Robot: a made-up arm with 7 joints. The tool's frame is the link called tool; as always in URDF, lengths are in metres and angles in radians. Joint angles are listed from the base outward.
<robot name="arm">
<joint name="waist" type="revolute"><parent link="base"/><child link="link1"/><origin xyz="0.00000 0.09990 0.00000" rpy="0.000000 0.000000 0.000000"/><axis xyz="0 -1 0"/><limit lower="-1.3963" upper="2.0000"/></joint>
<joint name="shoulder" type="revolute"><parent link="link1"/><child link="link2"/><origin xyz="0.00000 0.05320 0.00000" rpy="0.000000 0.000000 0.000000"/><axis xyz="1 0 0"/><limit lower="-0.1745" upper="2.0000"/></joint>
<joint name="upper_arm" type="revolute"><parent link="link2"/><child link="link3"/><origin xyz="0.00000 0.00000 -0.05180" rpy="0.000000 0.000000 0.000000"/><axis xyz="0 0 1"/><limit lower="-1.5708" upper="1.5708"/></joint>
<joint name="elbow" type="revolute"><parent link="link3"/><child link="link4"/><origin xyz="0.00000 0.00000 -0.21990" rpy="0.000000 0.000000 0.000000"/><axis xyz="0 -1 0"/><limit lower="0.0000" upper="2.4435"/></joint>
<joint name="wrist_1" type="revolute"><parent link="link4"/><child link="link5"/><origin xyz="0.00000 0.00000 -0.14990" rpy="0.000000 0.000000 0.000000"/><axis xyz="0 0 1"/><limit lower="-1.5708" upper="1.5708"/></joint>
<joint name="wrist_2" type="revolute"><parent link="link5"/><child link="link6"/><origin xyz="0.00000 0.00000 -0.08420" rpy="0.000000 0.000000 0.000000"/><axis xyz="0 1 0"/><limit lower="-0.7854" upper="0.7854"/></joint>
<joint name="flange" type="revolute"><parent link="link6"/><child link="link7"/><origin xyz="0.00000 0.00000 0.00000" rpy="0.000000 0.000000 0.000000"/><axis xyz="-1 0 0"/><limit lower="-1.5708" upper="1.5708"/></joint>
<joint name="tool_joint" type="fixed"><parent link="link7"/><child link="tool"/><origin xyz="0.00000 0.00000 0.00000" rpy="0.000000 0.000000 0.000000"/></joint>
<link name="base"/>
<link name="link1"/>
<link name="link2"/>
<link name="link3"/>
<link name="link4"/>
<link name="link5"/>
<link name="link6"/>
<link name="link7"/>
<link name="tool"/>
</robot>
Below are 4 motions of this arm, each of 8 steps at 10 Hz.
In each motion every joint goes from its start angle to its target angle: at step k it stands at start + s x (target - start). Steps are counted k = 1, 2, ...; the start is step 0. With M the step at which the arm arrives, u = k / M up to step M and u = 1 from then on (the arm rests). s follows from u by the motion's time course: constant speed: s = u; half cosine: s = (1 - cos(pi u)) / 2; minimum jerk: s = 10 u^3 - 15 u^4 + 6 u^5.
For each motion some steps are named. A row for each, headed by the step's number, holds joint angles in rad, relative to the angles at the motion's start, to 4 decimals.
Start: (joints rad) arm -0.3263 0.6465 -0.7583 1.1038 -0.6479 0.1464 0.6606
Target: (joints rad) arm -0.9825 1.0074 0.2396 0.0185 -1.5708 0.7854 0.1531
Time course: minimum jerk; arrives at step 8
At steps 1, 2, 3, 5, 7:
1: -0.0105 0.0058 0.0160 -0.0174 -0.0148 0.0103 -0.0081
2: -0.0679 0.0374 0.1033 -0.1123 -0.0955 0.0661 -0.0525
3: -0.1806 0.0993 0.2746 -0.2987 -0.2540 0.1759 -0.1397
5: -0.4756 0.2616 0.7233 -0.7866 -0.6689 0.4631 -0.3678
7: -0.6457 0.3551 0.9819 -1.0679 -0.9081 0.6287 -0.4994

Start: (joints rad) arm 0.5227 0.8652 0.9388 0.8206 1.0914 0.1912 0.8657
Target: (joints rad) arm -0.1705 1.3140 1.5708 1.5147 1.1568 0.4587 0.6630
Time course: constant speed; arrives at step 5
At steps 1, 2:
1: -0.1386 0.0898 0.1264 0.1388 0.0131 0.0535 -0.0405
2: -0.2773 0.1795 0.2528 0.2776 0.0262 0.1070 -0.0811

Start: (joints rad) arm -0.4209 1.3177 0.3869 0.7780 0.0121 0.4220 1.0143
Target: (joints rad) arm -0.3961 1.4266 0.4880 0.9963 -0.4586 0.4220 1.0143
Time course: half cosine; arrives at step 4
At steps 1, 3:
1: 0.0036 0.0159 0.0148 0.0320 -0.0689 0.0000 0.0000
3: 0.0212 0.0930 0.0863 0.1863 -0.4018 0.0000 0.0000

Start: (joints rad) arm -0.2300 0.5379 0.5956 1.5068 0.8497 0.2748 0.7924
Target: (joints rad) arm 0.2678 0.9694 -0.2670 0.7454 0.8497 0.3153 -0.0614
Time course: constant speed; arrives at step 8
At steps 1, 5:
1: 0.0622 0.0539 -0.1078 -0.0952 0.0000 0.0051 -0.1067
5: 0.3111 0.2697 -0.5391 -0.4759 0.0000 0.0253 -0.5336

